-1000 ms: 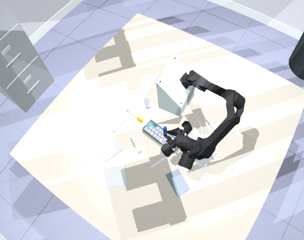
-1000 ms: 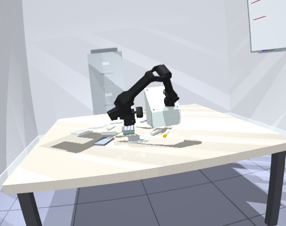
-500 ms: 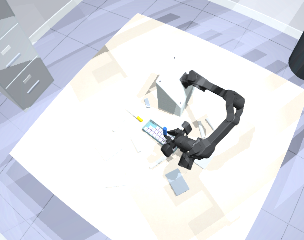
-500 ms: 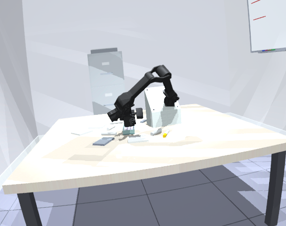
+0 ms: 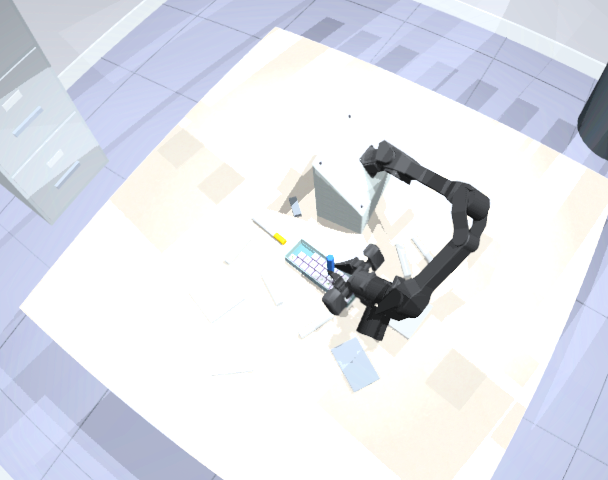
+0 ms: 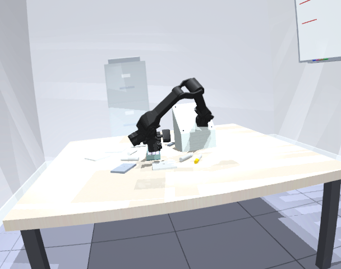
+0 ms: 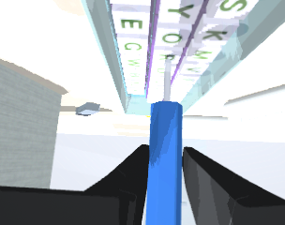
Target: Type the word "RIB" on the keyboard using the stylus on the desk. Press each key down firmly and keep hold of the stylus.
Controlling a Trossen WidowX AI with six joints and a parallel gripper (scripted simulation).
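Right now the blue stylus is 10 mm below my gripper tip. Round my gripper tip: small grey block: 200 mm to the right, 130 mm behind, 70 mm below.
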